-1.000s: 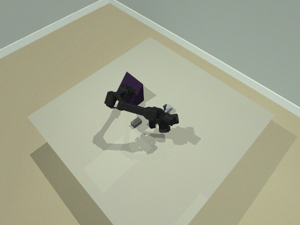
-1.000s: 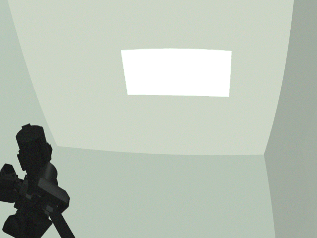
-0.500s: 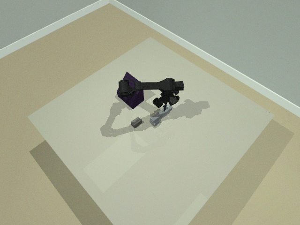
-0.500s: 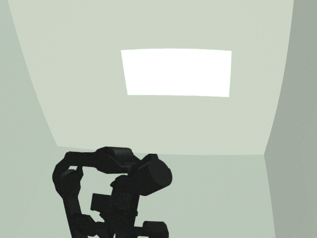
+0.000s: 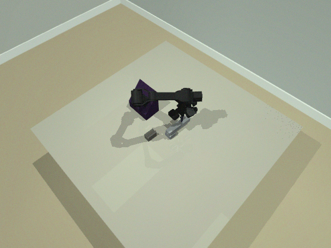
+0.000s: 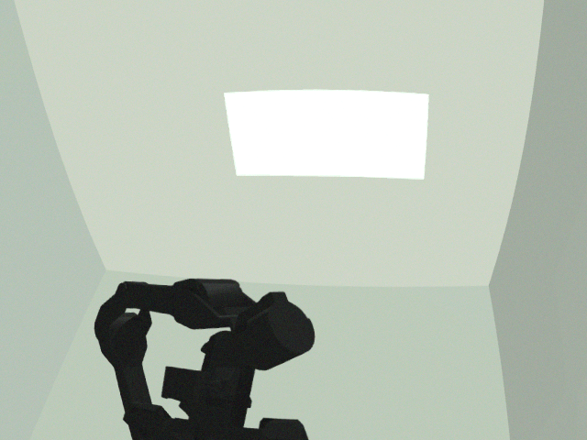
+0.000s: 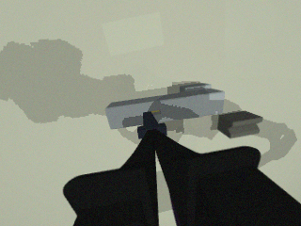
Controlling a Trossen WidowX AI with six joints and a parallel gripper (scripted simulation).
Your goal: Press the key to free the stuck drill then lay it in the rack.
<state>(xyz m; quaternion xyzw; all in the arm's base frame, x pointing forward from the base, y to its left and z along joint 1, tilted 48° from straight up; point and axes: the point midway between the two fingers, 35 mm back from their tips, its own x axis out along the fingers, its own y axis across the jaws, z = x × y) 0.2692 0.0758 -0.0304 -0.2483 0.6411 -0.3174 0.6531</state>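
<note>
Right now my gripper tip is 3 cm above the dark blue key. Also, from my gripper tip: drill (7 cm below, 6 cm to the right, 1 cm behind); then dark grey block (19 cm to the right, 10 cm below, 9 cm behind); then grey housing block (8 cm below, 4 cm to the right).
</note>
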